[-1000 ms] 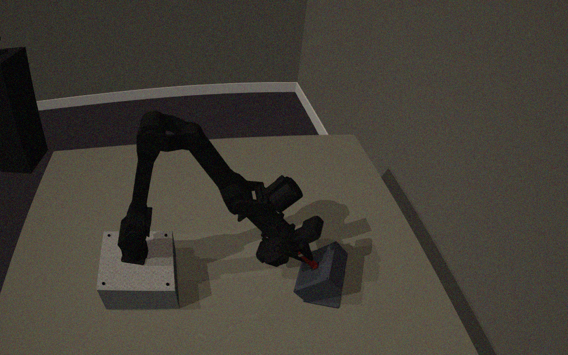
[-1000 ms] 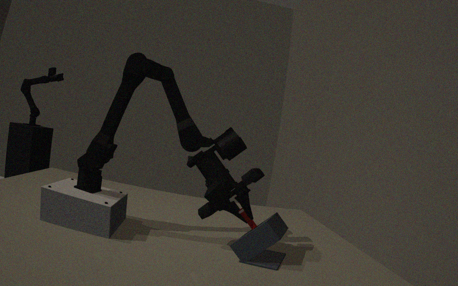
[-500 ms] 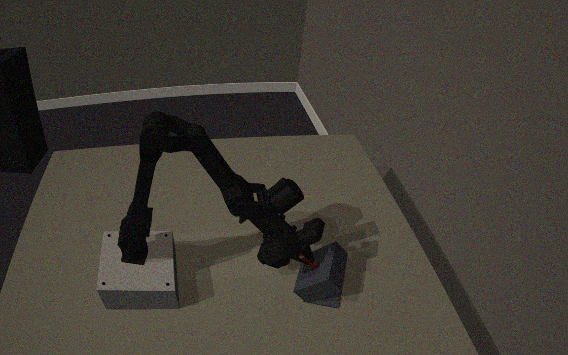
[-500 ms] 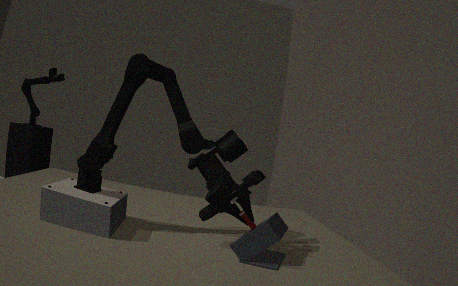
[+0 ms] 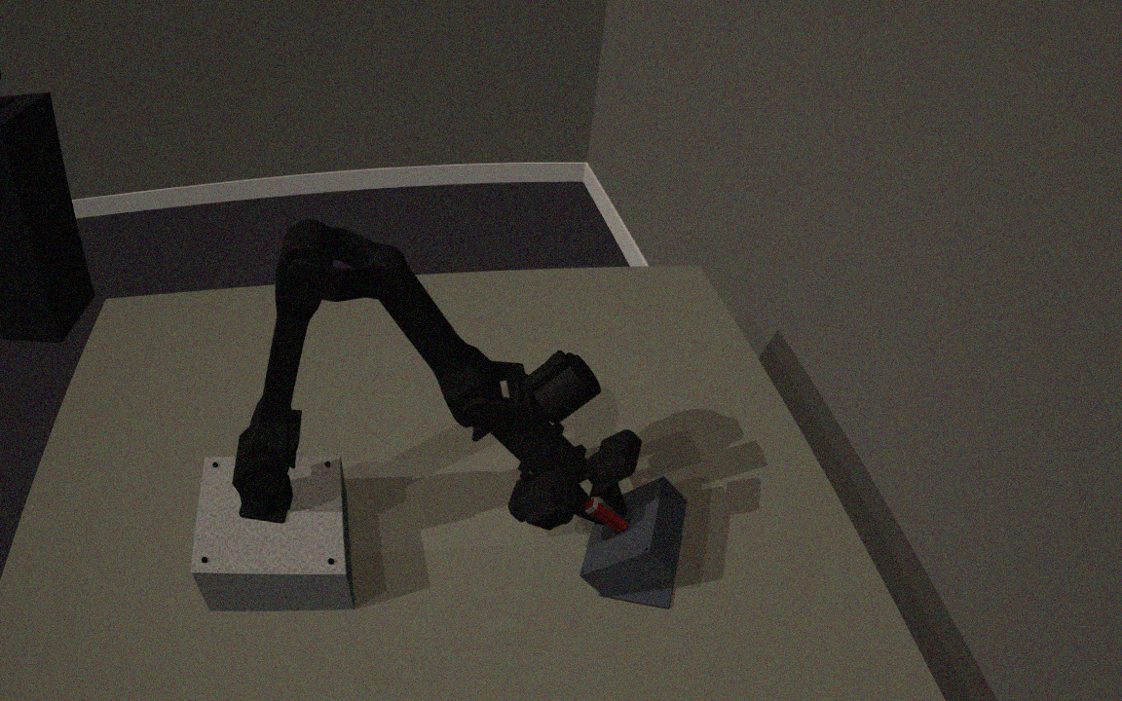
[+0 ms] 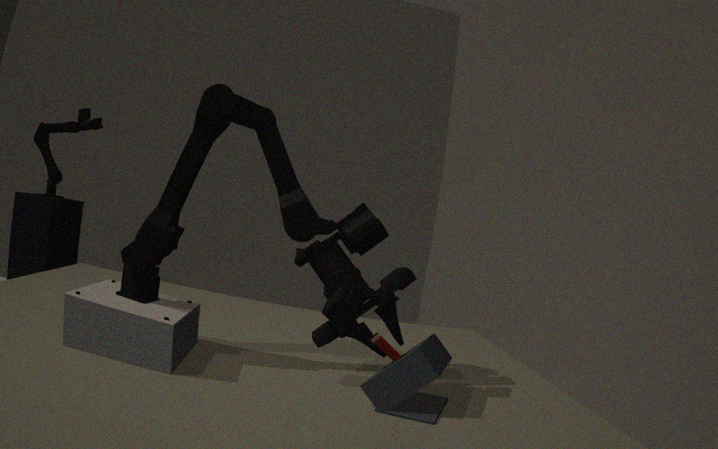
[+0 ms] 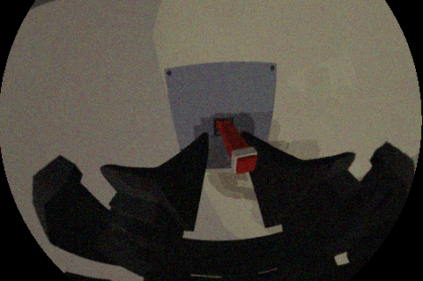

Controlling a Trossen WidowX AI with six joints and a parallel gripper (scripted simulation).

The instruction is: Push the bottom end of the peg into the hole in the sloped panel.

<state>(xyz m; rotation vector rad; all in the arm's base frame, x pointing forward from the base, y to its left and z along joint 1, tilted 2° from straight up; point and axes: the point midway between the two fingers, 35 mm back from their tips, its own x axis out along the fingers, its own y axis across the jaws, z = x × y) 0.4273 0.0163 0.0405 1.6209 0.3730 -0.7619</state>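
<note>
Now: gripper tip 10 mm below the red square peg and 10 mm past it. Also, from my gripper tip: blue-grey sloped panel: 30 mm below, 30 mm ahead, 10 mm to the right.
</note>
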